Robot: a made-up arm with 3 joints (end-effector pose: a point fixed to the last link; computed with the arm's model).
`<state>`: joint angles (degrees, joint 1 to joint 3).
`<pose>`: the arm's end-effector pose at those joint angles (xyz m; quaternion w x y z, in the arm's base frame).
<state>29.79 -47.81 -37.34</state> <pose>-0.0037 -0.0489 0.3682 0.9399 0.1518 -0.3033 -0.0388</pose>
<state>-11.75 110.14 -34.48</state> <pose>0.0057 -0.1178 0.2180 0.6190 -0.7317 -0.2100 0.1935</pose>
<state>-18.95 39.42 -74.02</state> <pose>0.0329 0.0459 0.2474 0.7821 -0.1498 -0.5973 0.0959</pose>
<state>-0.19 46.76 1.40</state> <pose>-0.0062 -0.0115 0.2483 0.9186 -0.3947 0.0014 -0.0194</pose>
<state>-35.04 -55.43 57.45</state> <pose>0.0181 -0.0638 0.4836 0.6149 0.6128 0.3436 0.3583</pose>
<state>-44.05 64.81 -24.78</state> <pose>-0.0005 0.1172 0.3095 0.9595 -0.1805 -0.2158 0.0159</pose>
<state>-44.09 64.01 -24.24</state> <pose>-0.0007 0.1184 0.3117 0.9618 -0.1735 -0.2115 0.0138</pose>
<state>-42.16 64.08 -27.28</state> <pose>0.0005 0.1111 0.3019 0.9527 -0.1897 -0.2366 0.0225</pose>
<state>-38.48 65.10 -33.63</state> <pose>0.0036 0.0946 0.2823 0.9296 -0.2266 -0.2872 0.0444</pose>
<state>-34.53 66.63 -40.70</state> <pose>0.0077 0.0741 0.2624 0.8985 -0.2668 -0.3407 0.0741</pose>
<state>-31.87 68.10 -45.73</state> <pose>0.0111 0.0584 0.2498 0.8726 -0.2952 -0.3763 0.0989</pose>
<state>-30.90 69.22 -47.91</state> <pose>0.0128 0.0512 0.2446 0.8599 -0.3091 -0.3908 0.1113</pose>
